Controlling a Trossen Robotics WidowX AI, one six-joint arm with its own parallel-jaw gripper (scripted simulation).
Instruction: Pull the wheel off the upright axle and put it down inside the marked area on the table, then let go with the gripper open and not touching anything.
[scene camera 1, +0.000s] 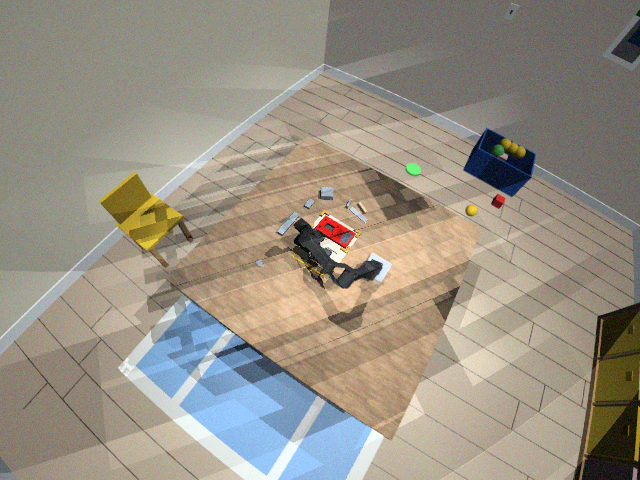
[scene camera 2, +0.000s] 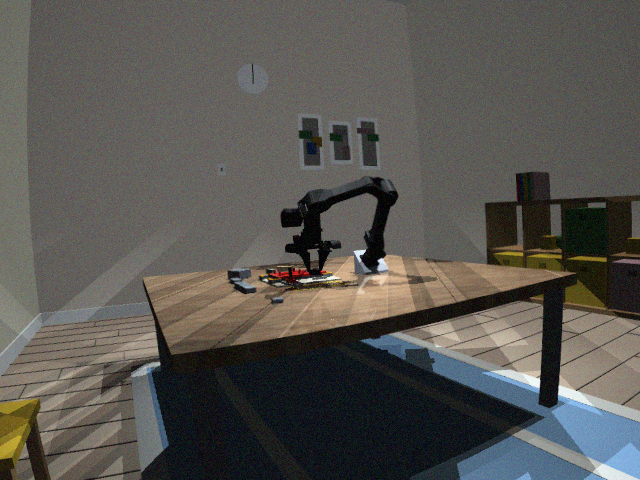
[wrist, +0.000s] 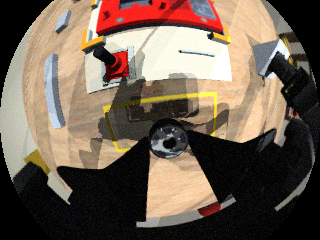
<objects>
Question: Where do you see a dark grey wheel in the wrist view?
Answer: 163, 129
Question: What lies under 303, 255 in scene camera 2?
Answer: The gripper.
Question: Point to an upright axle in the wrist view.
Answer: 116, 64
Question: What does the gripper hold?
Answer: A dark grey wheel.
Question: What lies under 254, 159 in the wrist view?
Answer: The gripper.
</objects>
